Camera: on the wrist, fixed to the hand. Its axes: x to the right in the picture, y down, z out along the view.
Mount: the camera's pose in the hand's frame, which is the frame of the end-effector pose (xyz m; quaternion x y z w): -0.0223 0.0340 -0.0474 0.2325 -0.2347 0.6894 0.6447
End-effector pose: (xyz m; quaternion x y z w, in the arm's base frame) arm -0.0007 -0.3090 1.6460 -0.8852 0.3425 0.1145 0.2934
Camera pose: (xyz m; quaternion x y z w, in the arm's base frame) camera -0.0400 -0.3455 1.6780 -0.2395 0.7888 0.4042 0.3964
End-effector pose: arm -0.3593 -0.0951 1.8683 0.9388 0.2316 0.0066 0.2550
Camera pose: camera -0.3707 -0.1083 1.9283 -0.8257 0.5562 0.0941 0.0041
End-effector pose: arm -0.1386 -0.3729 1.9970 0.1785 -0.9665 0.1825 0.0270
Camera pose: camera -0.1304 -0.3187 2.0269 0.5021 0.7100 -0.3191 0.3767
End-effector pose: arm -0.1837 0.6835 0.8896 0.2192 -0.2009 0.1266 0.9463
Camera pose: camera -0.1992 0.7318 0.8532 0.2525 -0.4733 0.7293 0.4247
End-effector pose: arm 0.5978 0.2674 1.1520 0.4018 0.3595 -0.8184 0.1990
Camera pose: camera 0.6564 0.2812 1.1354 0.3610 -0.2822 -0.5683 0.6834
